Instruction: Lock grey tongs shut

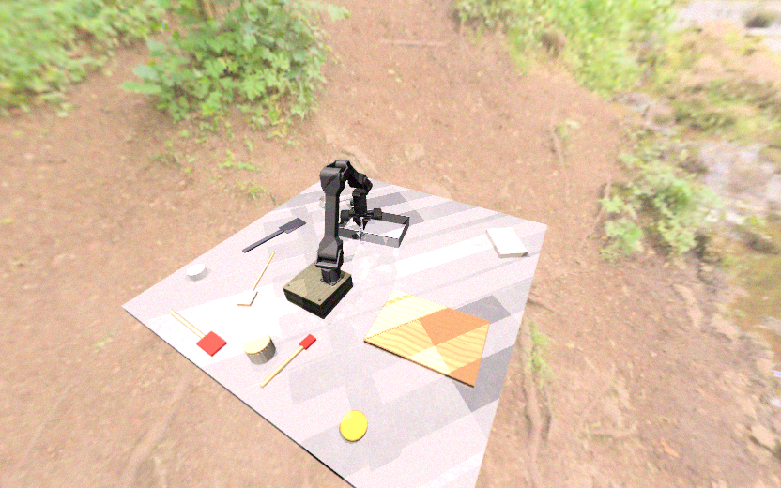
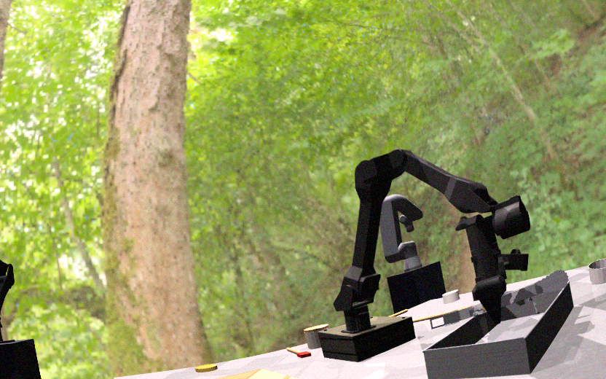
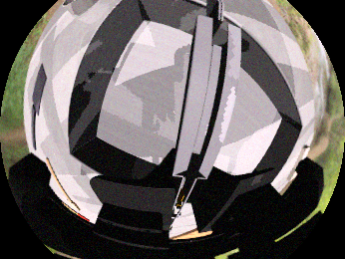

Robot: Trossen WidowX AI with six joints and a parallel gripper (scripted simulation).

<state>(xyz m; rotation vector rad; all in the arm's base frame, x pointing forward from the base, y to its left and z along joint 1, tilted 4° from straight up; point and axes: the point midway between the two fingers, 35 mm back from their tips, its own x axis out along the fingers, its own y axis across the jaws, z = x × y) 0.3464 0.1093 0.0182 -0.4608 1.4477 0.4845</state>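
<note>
My gripper tip is 5 cm short of the roasting tin and 3 cm to the left of it. The rest, counted from my gripper tip: wooden board (50 cm to the right, 33 cm behind, 2 cm below); then white block (60 cm to the right, 26 cm ahead, 2 cm below); then black spatula (36 cm to the left, 19 cm behind, 3 cm below).
</note>
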